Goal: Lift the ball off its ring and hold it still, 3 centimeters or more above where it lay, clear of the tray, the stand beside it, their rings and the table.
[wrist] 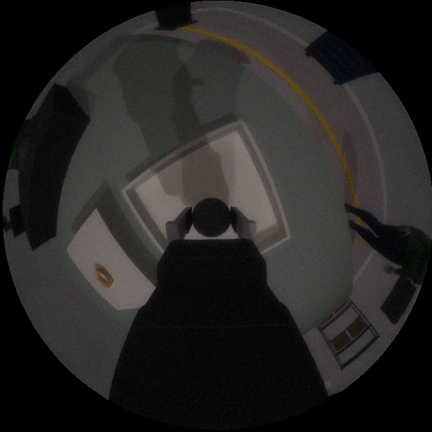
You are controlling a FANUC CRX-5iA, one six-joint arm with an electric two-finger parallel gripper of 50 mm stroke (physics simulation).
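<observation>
A dark round ball (211,217) shows in the wrist view between the two fingertips, above or in the white tray (264,174). My gripper (210,214) is open, with one finger on each side of the ball; the fingers come very near its sides and do not grip it. The ring under the ball is hidden. The white stand (110,245) is at the lower left, with an orange-brown ring (104,276) on top of it and no ball on that ring.
The tray's raised rim surrounds the ball on a grey-green table (310,200). A long dark box-like object (50,165) is at the left. A person (400,245) stands beyond the table at the right, near a rack (330,348). Shadows fall across the tray and table.
</observation>
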